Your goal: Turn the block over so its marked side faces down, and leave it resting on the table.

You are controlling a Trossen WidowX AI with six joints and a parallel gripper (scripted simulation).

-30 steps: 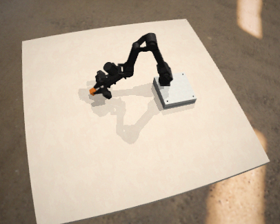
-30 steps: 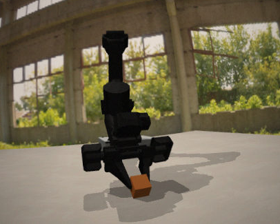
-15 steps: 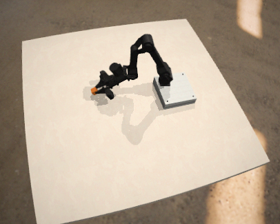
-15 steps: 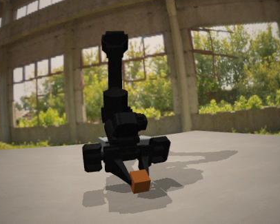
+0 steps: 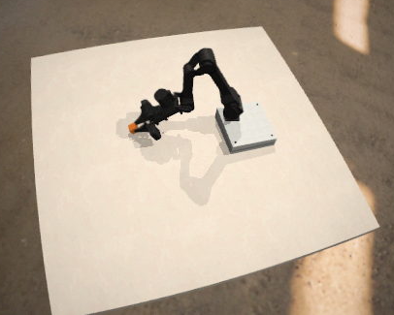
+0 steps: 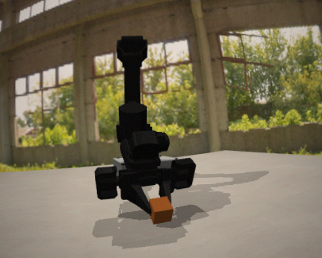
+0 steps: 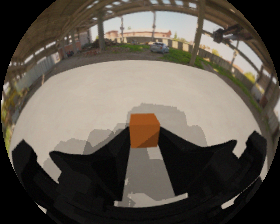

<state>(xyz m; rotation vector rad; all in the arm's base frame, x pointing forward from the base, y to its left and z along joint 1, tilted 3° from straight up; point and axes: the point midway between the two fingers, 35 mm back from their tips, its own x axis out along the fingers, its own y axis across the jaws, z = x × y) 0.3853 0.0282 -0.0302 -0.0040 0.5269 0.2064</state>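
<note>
Right now the orange block is 10 mm below my gripper tip.
</note>
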